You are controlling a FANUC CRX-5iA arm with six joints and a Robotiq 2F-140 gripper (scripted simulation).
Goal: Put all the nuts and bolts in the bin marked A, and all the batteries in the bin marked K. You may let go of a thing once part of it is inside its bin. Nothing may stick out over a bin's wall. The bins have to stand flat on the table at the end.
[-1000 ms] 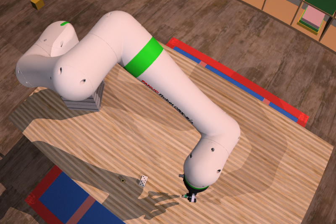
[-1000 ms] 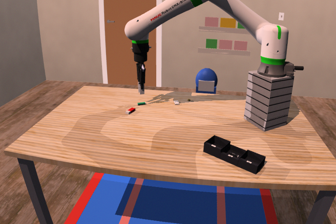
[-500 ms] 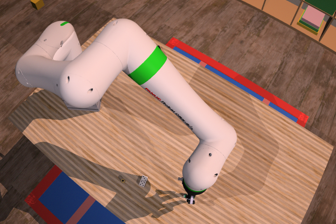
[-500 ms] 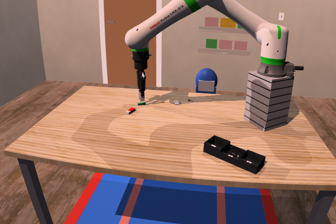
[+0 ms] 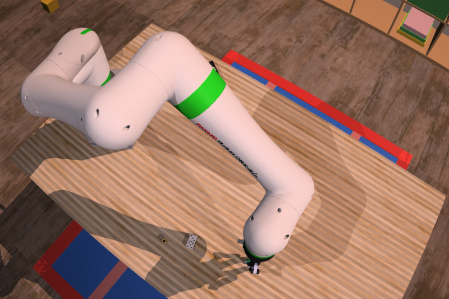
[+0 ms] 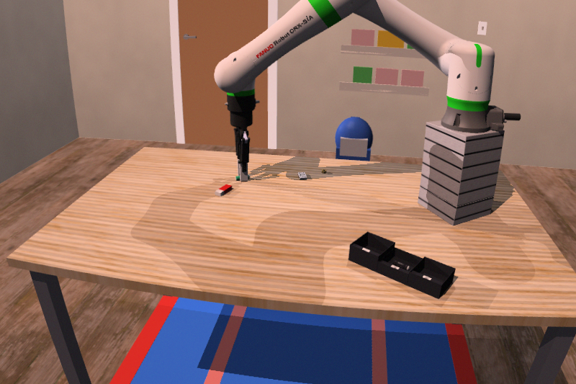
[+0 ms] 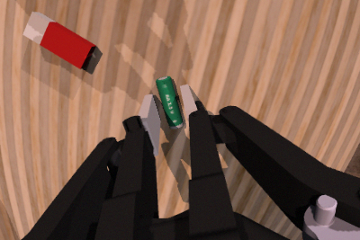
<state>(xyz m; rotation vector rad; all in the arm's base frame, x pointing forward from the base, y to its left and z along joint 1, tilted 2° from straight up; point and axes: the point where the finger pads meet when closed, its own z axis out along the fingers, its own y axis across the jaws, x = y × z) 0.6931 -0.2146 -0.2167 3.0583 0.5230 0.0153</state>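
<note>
Now: hand 3 cm above the green battery. Round my hand: white domino 21 cm behind, 3 cm to the right, 3 cm below; then red-and-white block 6 cm ahead, 11 cm to the left, 3 cm below; then brass nut 29 cm behind, 7 cm to the right, 3 cm below.
</note>
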